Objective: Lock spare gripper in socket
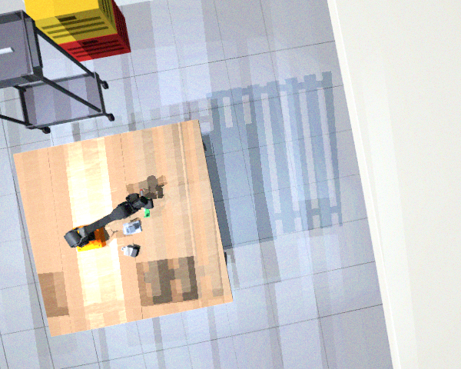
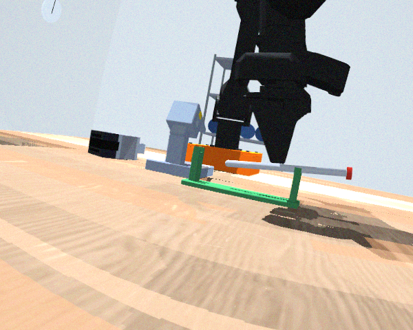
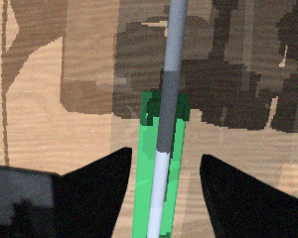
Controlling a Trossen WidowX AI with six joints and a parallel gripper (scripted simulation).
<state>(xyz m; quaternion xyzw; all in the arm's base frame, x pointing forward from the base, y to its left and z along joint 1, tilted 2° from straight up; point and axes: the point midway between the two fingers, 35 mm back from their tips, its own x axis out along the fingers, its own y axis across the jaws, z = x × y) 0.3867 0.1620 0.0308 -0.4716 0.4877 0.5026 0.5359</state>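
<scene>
The green cradle is 4 cm to the right of my gripper tip and 2 cm below it. The rest, counted from my gripper tip: spare gripper: 16 cm behind, 31 cm to the right, 2 cm below; mount: 11 cm behind, 16 cm to the right, 1 cm above.
</scene>
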